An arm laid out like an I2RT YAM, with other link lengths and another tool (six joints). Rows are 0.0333 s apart.
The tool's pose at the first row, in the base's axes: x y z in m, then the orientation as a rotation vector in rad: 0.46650, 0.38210, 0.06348, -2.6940, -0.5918, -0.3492
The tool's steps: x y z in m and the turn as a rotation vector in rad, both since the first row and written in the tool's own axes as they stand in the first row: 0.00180, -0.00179, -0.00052, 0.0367, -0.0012, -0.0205; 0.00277, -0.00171, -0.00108, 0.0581, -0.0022, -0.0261; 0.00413, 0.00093, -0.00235, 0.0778, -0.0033, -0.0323; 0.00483, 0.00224, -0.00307, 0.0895, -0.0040, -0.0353; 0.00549, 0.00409, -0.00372, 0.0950, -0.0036, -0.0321; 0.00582, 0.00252, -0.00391, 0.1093, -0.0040, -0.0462; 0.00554, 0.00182, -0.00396, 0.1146, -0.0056, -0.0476; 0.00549, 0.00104, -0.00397, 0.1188, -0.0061, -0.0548; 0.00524, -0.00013, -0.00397, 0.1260, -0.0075, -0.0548; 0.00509, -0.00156, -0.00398, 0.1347, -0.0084, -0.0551
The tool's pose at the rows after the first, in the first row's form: 0.46721, 0.38405, 0.06503, -2.6550, -0.6206, -0.3389; 0.46801, 0.38411, 0.06582, -2.6337, -0.6285, -0.3309; 0.47018, 0.38185, 0.06662, -2.6138, -0.6372, -0.3236; 0.47126, 0.38070, 0.06711, -2.6021, -0.6414, -0.3190; 0.47256, 0.37911, 0.06736, -2.5975, -0.6370, -0.3166; 0.47212, 0.38049, 0.06809, -2.5807, -0.6558, -0.3143; 0.47156, 0.38096, 0.06826, -2.5758, -0.6581, -0.3106; 0.47117, 0.38160, 0.06848, -2.5702, -0.6677, -0.3102; 0.47043, 0.38250, 0.06874, -2.5638, -0.6680, -0.3057; 0.46966, 0.38366, 0.06912, -2.5556, -0.6685, -0.3014
